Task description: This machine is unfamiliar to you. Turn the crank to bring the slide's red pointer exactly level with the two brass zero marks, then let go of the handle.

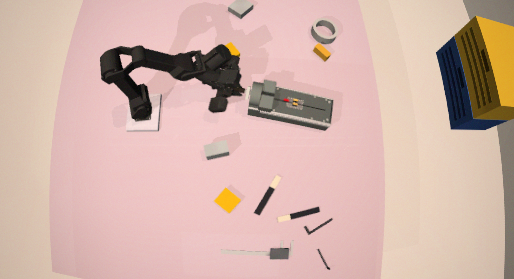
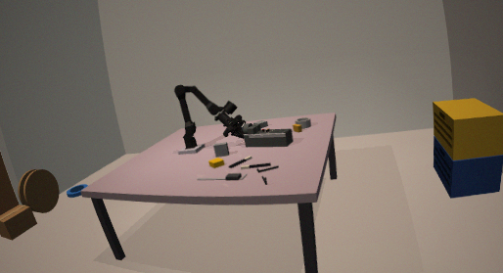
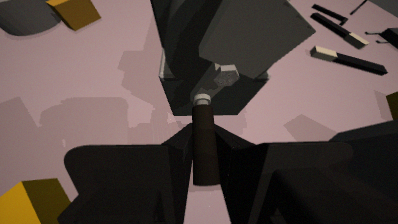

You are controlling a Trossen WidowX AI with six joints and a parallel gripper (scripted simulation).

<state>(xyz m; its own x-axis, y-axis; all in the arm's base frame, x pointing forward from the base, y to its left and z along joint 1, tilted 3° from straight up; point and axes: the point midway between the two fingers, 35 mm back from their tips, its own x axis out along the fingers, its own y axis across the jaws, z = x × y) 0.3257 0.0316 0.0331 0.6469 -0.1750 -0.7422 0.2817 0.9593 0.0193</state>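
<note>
Now: gripper tip 20 mm past the dark crank handle, 10 mm to the right of it and 20 mm below it. Round my gripper tip: orange block 300 mm ahead, 160 mm to the left, 20 mm below; red pointer 130 mm ahead, 50 mm to the right, 40 mm above.
</note>
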